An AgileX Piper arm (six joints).
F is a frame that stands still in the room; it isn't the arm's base.
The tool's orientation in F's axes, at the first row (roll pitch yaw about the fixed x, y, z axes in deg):
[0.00, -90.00, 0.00]
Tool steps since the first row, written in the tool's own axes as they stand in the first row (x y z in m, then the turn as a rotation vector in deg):
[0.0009, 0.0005, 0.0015, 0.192, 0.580, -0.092]
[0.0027, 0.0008, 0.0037, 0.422, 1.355, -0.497]
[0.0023, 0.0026, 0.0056, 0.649, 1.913, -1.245]
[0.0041, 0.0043, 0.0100, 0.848, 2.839, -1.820]
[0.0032, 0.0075, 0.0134, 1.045, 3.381, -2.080]
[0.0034, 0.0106, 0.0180, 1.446, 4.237, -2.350]
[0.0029, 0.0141, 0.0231, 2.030, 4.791, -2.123]
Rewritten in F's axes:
[-0.0015, 0.0005, 0.0009, 0.092, 0.580, 0.192]
[-0.0037, 0.0008, 0.0027, 0.497, 1.355, 0.422]
[-0.0056, 0.0026, 0.0023, 1.245, 1.913, 0.649]
[-0.0100, 0.0043, 0.0041, 1.820, 2.839, 0.848]
[-0.0134, 0.0075, 0.0032, 2.080, 3.381, 1.045]
[-0.0180, 0.0106, 0.0034, 2.350, 4.237, 1.446]
[-0.0231, 0.0141, 0.0029, 2.123, 4.791, 2.030]

